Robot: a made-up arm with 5 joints. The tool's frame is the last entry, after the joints. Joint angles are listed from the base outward. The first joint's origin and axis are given. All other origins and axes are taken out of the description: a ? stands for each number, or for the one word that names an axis. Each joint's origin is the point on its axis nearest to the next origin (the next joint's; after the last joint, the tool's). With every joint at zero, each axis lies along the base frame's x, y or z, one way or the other. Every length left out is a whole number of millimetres.
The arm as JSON. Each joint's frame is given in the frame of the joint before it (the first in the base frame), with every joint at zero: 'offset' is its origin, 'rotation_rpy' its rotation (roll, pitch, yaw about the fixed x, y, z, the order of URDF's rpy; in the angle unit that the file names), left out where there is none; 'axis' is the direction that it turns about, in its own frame. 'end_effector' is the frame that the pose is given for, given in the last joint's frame.
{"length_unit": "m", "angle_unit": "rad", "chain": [
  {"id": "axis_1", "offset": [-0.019, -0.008, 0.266], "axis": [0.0, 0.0, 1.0]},
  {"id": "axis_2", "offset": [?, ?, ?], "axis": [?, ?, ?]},
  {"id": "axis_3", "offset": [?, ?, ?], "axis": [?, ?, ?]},
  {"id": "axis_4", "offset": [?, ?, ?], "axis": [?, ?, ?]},
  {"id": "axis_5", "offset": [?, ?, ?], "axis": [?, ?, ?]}
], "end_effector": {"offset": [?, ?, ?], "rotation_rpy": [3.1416, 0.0, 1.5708]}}
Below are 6 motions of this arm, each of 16 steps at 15 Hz.
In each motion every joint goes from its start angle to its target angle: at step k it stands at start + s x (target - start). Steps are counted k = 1, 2, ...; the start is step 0. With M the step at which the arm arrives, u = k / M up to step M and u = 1 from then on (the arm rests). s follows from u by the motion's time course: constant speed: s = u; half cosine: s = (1 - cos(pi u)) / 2; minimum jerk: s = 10 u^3 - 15 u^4 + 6 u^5.
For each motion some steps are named. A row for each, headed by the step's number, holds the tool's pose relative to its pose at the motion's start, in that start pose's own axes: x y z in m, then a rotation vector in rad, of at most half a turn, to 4 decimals.
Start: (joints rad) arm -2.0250 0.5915 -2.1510 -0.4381 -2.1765
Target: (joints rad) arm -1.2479 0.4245 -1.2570 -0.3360 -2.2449
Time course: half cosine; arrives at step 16
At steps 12, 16:
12: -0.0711 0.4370 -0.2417 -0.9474 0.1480 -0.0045
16: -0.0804 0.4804 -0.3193 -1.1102 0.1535 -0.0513

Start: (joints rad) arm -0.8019 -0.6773 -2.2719 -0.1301 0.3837
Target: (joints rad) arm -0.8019 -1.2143 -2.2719 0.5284 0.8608
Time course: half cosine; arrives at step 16
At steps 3, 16:
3: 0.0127 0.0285 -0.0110 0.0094 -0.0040 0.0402
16: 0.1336 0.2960 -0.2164 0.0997 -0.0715 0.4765

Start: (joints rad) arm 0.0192 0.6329 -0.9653 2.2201 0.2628
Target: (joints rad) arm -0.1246 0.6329 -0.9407 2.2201 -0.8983
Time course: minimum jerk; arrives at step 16
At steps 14, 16:
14: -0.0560 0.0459 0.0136 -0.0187 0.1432 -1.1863
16: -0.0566 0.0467 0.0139 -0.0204 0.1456 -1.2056

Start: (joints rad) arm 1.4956 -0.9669 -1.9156 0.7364 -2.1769
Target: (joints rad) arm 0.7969 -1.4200 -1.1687 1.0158 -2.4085
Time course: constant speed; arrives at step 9
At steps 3, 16:
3: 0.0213 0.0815 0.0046 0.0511 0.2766 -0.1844
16: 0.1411 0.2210 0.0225 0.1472 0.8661 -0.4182

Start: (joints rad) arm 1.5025 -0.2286 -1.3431 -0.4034 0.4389
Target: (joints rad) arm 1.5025 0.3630 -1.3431 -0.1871 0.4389
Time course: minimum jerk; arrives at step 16
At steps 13, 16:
13: -0.1620 -0.3451 0.0663 0.6957 -0.3266 0.0000
16: -0.1705 -0.3631 0.0635 0.7313 -0.3433 0.0000

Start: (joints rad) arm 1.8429 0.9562 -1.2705 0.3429 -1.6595
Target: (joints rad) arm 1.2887 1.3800 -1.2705 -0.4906 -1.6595
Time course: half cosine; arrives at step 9
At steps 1, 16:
1: 0.0026 -0.0095 0.0056 0.0007 -0.0123 0.0167
16: 0.1978 -0.2319 0.1610 0.1328 -0.3889 0.5494

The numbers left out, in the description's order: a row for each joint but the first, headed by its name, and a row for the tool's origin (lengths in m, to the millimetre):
axis_2: xyz -0.029 0.013 0.0, axis 0.0 1.0 0.0
axis_3: xyz 0.042 0.0 0.356, axis 0.0 1.0 0.0
axis_4: xyz 0.082 0.0 -0.417, axis 0.0 1.0 0.0
axis_5: xyz 0.073 0.0 -0.075, axis 0.0 0.0 -1.0
tool: xyz -0.024 -0.014 0.0

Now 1 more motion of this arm.
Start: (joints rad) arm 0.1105 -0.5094 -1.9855 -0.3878 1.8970
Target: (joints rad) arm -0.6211 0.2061 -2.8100 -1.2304 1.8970
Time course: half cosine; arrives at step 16
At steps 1, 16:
1: -0.0011 0.0002 0.0010 0.0013 0.0092 -0.0068
16: -0.1169 0.1409 -0.0090 0.4455 0.8073 -0.7411

